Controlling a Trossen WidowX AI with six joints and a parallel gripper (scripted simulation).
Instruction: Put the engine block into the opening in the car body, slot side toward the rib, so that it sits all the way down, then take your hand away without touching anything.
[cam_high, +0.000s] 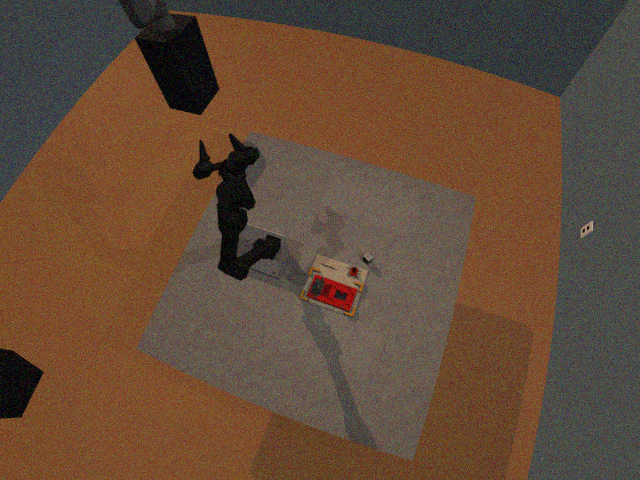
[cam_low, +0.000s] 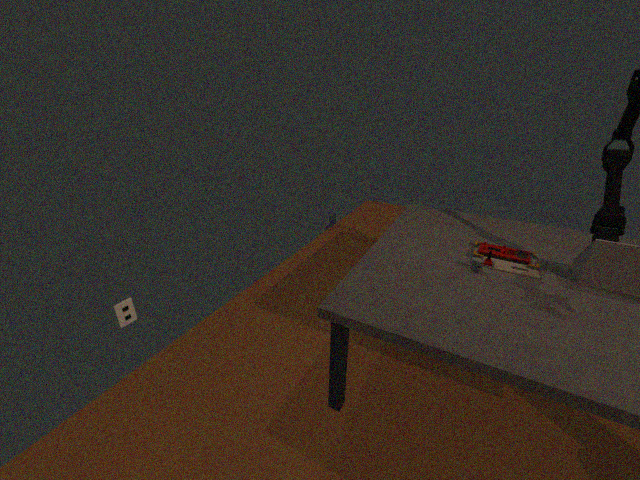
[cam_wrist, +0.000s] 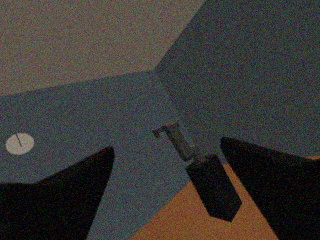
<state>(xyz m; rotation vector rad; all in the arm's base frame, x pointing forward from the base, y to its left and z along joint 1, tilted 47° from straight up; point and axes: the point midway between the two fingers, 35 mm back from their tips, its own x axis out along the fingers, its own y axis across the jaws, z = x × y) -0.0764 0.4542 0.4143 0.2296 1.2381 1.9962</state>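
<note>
The engine block lies 490 mm ahead of my gripper tip, 100 mm to the left of it and 760 mm below it.
</note>
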